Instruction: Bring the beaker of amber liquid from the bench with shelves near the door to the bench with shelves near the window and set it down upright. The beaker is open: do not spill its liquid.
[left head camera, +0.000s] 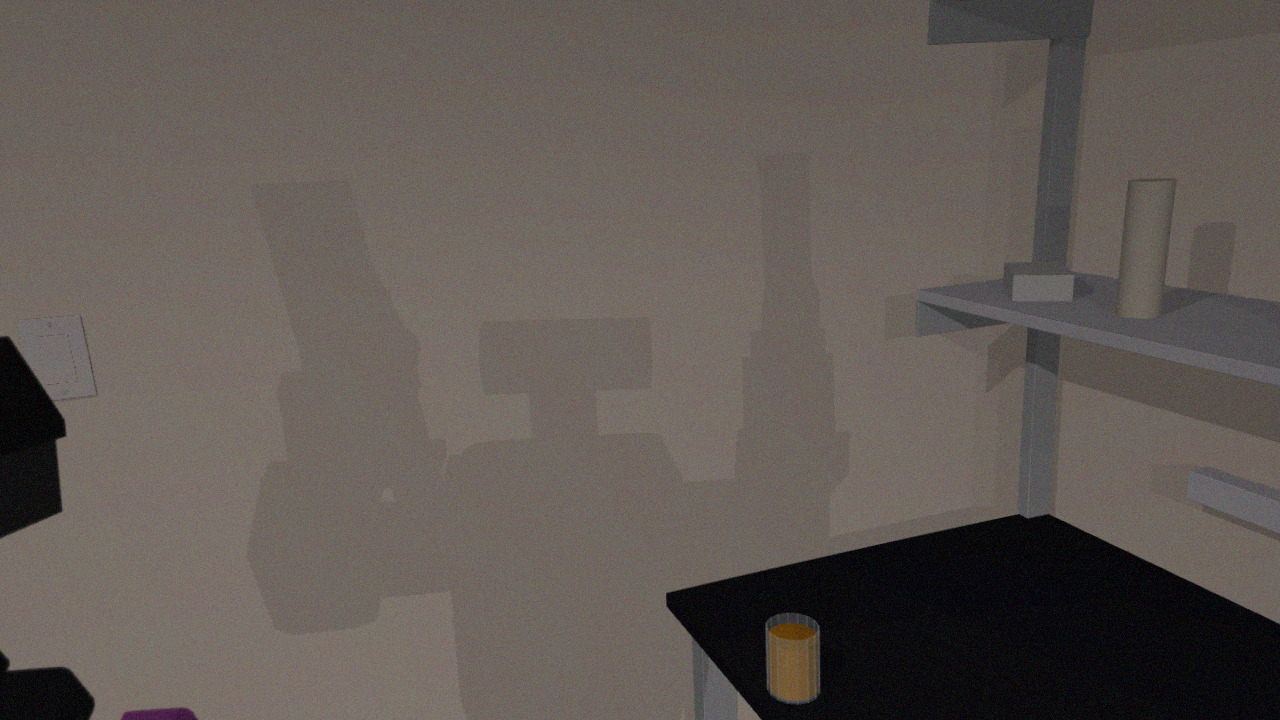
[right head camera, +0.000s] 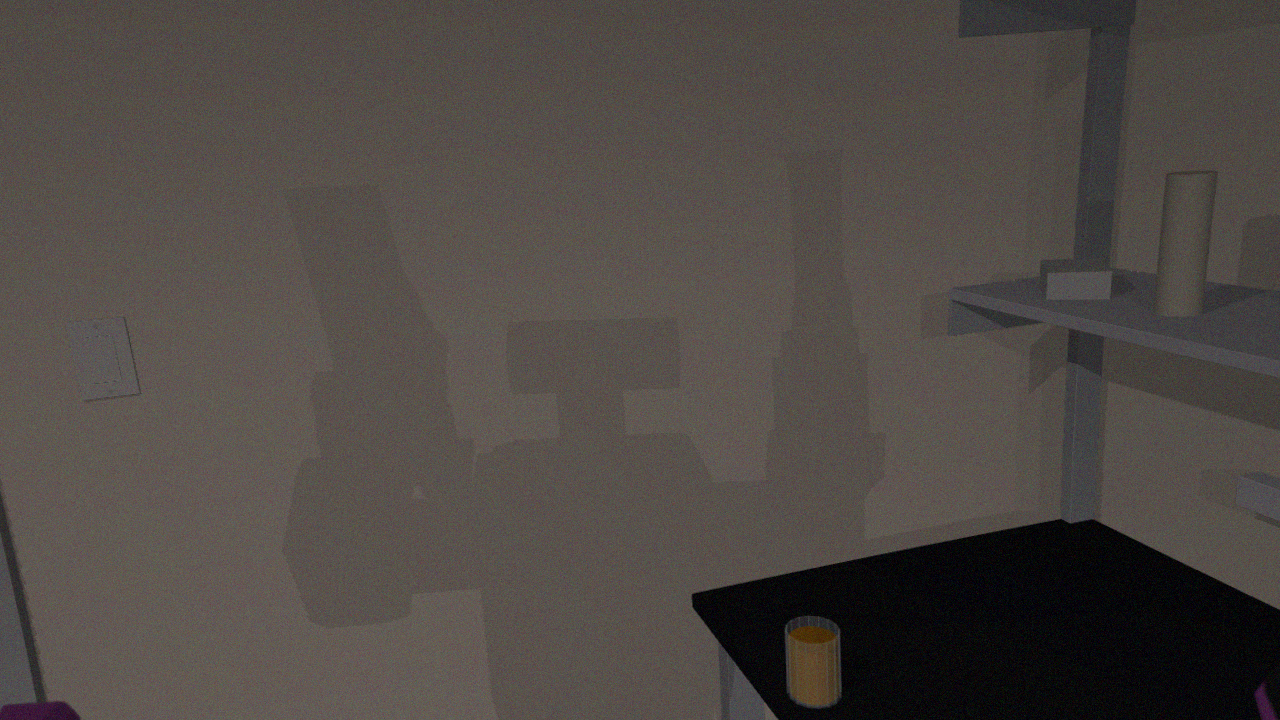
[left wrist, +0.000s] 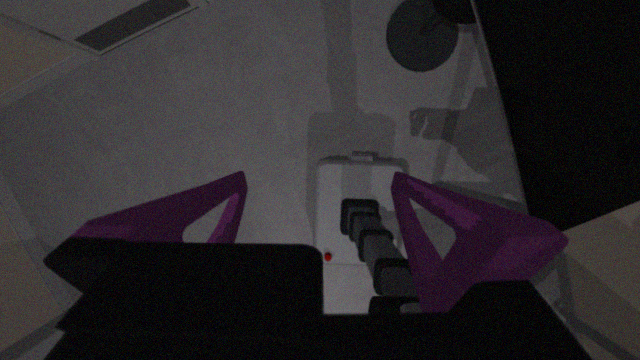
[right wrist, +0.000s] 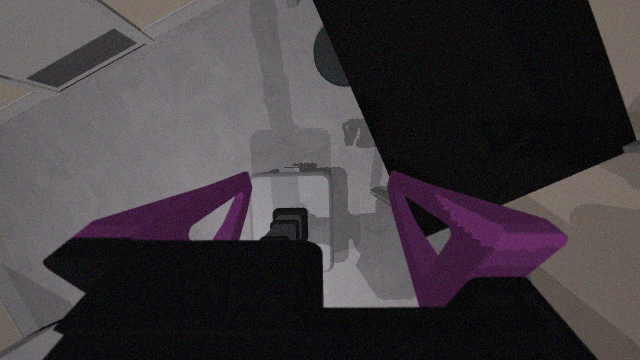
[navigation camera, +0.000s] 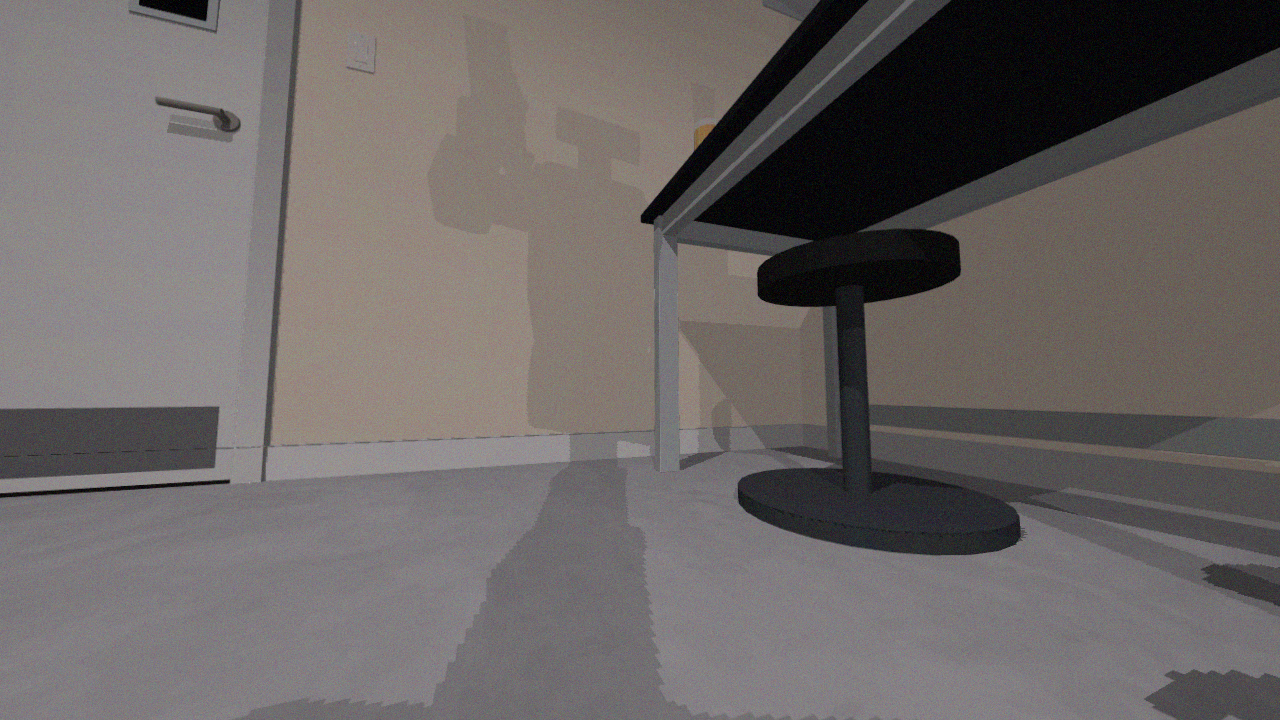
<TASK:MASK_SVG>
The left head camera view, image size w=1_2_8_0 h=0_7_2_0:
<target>left gripper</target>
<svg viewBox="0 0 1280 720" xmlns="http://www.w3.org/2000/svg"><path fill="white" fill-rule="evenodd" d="M198 719L187 708L127 711L121 718L121 720ZM95 701L73 672L65 667L6 671L0 681L0 720L89 720L95 707Z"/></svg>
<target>beaker of amber liquid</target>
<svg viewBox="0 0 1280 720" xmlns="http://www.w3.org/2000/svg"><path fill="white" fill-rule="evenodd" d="M777 614L768 619L765 627L767 690L776 700L787 704L799 705L810 703L817 699L820 694L820 625L811 617L799 613Z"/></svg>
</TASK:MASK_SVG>
